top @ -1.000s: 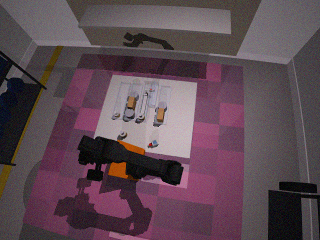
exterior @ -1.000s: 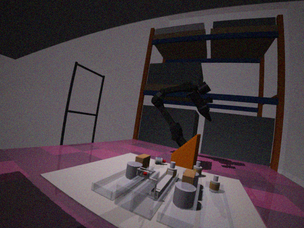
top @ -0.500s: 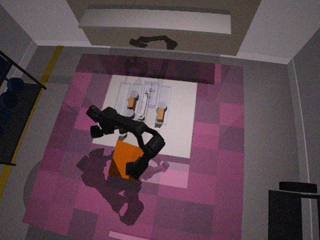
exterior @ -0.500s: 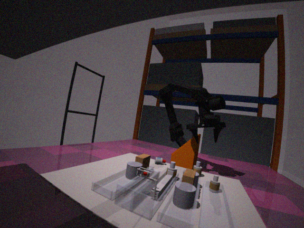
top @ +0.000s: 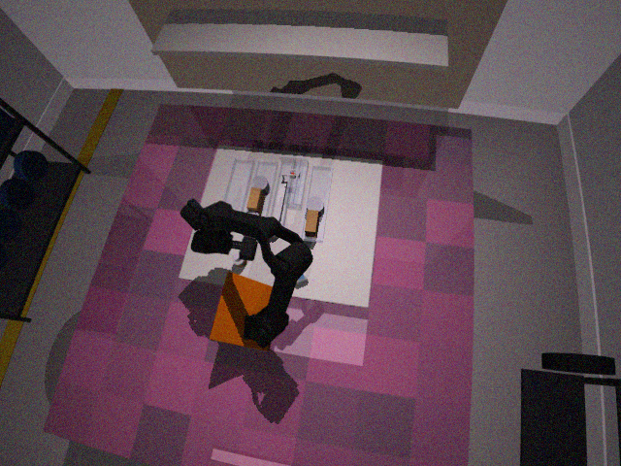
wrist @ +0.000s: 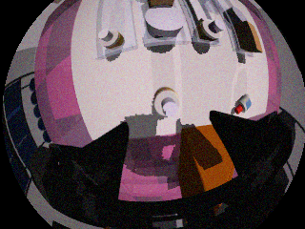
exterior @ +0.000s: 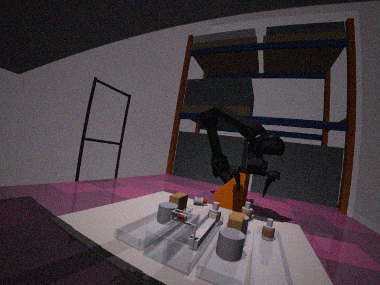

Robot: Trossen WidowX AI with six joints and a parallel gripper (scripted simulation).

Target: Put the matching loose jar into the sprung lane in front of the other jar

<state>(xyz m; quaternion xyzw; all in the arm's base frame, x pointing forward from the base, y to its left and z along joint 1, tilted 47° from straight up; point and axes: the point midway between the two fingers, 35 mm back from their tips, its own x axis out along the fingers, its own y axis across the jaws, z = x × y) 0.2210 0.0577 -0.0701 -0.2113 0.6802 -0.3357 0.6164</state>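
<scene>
My gripper tip is 13 cm short of the small jar, 6 cm to the right of it and 6 cm above it.
</scene>
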